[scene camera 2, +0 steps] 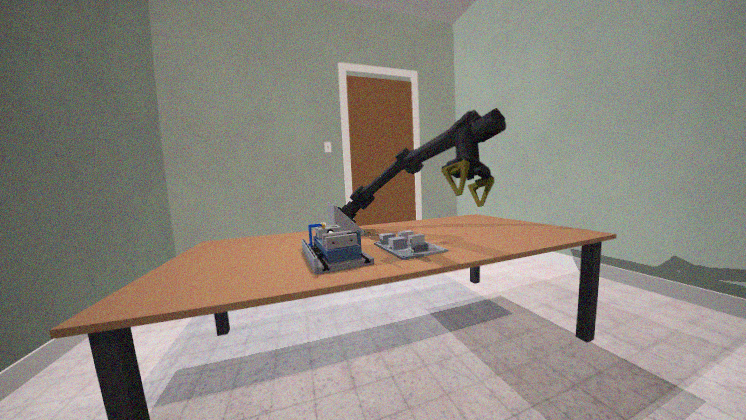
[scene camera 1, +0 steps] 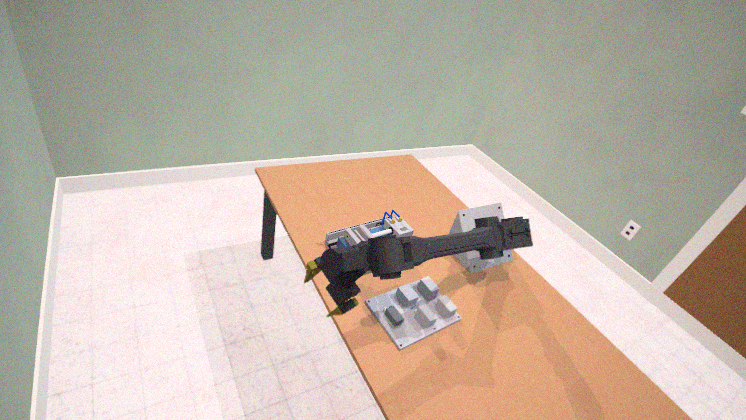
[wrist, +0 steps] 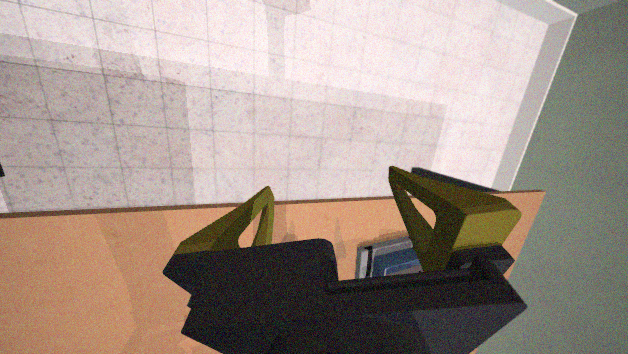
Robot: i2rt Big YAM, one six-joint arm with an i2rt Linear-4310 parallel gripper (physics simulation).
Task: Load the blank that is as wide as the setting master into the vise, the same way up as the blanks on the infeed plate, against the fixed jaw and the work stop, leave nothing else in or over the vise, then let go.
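Seen in the pictures: gripper, between the fingertips: point(scene camera 2: 470, 201) point(scene camera 1: 316, 298) point(wrist: 328, 182); arm's base, origin of its link: point(scene camera 2: 344, 216).
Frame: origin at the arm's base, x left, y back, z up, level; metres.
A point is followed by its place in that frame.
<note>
My gripper point(scene camera 1: 317, 298) @[x 0.179, y -0.811, z 0.113 m] point(scene camera 2: 469, 200) @[x 0.179, y -0.811, z 0.113 m] point(wrist: 328, 182) @[x 0.179, y -0.811, z 0.113 m] is open and empty, high above the table's long edge. The vise point(scene camera 1: 357, 234) point(scene camera 2: 340, 253) @[x -0.117, y -0.579, z -0.043 m] point(wrist: 394, 261) @[x -0.082, y -0.575, z -0.039 m], blue and light grey, stands on the table; my arm hides part of it in the scene camera 1 view and a finger hides part in the wrist view. The infeed plate point(scene camera 1: 408, 339) @[x 0.257, y -0.530, z -0.081 m] point(scene camera 2: 437, 250) @[x 0.233, y -0.566, z -0.080 m] lies beside it and bears several light grey blanks, among them one blank point(scene camera 1: 407, 295) @[x 0.135, y -0.469, z -0.045 m] near its middle, and a darker grey block point(scene camera 1: 393, 315) @[x 0.182, y -0.545, z -0.055 m] point(scene camera 2: 419, 247) @[x 0.169, y -0.552, z -0.065 m]. I cannot tell which piece is the setting master, nor compare widths.
The arm's grey base bracket point(scene camera 1: 466, 219) @[x -0.050, y -0.112, z 0.053 m] point(scene camera 2: 337, 216) @[x -0.061, y -0.144, z 0.020 m] stands at the table's far long side. A blue bent piece point(scene camera 1: 386, 216) @[x -0.226, y -0.345, z -0.037 m] point(scene camera 2: 311, 234) @[x -0.196, y -0.382, z -0.011 m] rises at one end of the vise. The wooden table point(scene camera 1: 334, 193) @[x -0.482, y -0.449, z -0.089 m] point(scene camera 2: 234, 271) @[x -0.447, y -0.478, z -0.089 m] point(wrist: 60, 260) @[x 0.499, y -0.621, z -0.089 m] has its long edge below the gripper.
</note>
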